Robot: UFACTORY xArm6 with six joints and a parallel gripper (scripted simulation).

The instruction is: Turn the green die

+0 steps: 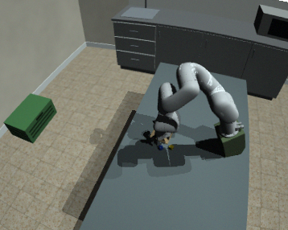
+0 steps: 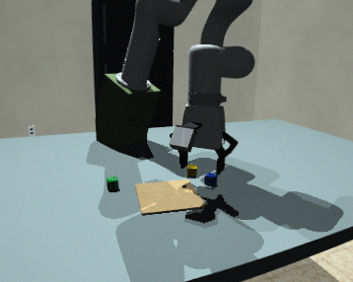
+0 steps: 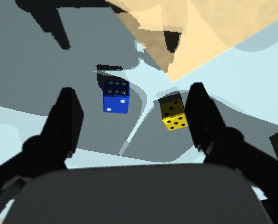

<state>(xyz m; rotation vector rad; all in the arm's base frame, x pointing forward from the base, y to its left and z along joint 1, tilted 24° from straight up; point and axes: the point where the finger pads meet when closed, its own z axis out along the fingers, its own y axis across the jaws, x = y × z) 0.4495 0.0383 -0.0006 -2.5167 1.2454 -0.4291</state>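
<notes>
The blue die is 30 mm to the left of my hand and 40 mm below it. Also, from my hand: green die 80 mm behind, 200 mm to the right, 40 mm below; then yellow die 70 mm behind, 20 mm to the left, 40 mm below; then tan mat 10 mm ahead, 100 mm to the right, 50 mm below.
</notes>
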